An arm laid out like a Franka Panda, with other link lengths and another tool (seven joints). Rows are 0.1 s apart.
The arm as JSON. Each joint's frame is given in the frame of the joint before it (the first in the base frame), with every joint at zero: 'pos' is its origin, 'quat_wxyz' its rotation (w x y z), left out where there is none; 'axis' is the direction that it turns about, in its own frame. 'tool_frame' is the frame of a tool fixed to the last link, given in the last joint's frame.
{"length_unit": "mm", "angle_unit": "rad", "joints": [
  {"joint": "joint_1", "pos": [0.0, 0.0, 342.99], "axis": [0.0, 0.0, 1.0]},
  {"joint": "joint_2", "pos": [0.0, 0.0, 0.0], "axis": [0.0, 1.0, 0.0]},
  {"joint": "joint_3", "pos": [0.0, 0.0, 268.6], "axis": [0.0, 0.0, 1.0]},
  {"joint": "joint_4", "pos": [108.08, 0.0, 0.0], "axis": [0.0, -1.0, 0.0]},
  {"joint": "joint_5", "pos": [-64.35, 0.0, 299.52], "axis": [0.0, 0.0, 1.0]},
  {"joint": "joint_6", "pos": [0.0, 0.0, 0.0], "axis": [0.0, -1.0, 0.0]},
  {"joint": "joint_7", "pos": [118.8, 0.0, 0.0], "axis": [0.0, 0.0, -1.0]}
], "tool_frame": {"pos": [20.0, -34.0, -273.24], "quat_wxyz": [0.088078, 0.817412, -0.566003, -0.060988]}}
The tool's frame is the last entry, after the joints.
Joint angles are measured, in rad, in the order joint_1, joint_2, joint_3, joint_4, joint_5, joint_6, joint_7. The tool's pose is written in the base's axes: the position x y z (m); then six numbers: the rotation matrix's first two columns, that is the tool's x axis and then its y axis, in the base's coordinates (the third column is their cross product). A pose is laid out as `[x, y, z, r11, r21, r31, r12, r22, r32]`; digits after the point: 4 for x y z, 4 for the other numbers.
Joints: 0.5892, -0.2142, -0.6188, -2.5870, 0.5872, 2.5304, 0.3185
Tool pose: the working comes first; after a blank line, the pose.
Where each joint sits with the arm in this pose, in the base's axes (m; each line is computed from the numbers above, not from the rounded line before):
joint_1: 0.0000 0.0000 0.3430
joint_2: 0.0000 0.0000 0.3430
joint_3: -0.0475 -0.0317 0.6055
joint_4: 0.0589 -0.0360 0.6242
joint_5: 0.3070 -0.0185 0.4453
joint_6: 0.3070 -0.0185 0.4453
joint_7: 0.4117 -0.0743 0.4418
the tool: 0.4568 0.0085 0.1823

[0.4568, 0.0085, 0.1823, -0.3909, -0.7914, -0.4701, -0.9205, 0.3372, 0.1976]
